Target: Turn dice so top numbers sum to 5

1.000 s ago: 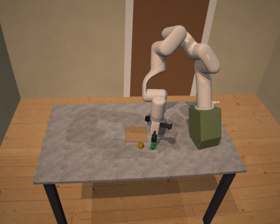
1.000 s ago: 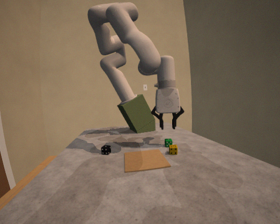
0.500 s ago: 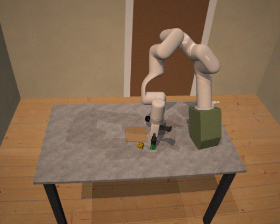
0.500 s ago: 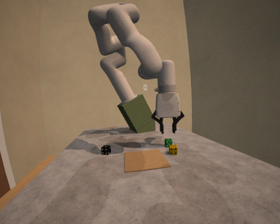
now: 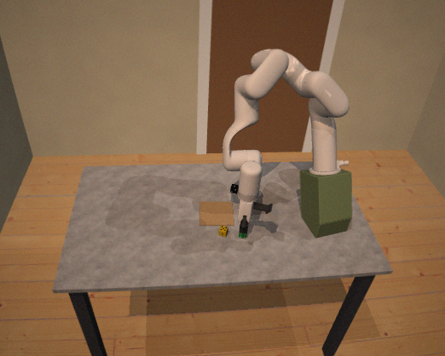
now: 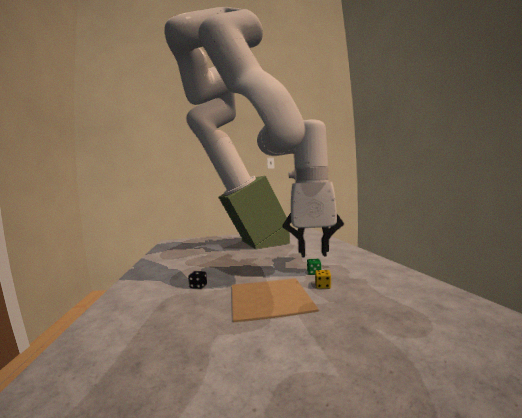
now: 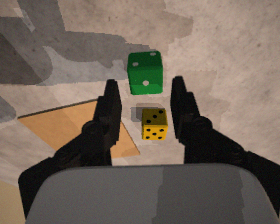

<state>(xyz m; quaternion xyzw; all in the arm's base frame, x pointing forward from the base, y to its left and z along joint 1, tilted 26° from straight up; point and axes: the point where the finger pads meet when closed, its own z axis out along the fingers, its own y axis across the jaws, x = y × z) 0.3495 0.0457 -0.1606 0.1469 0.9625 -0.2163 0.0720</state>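
My gripper is now 50 mm above the green die. Also, from my hand: tan mat 130 mm to the right, 90 mm ahead, 60 mm below; yellow die 80 mm ahead, 50 mm below, 20 mm to the right; black die 270 mm to the right, 50 mm below, 10 mm behind.
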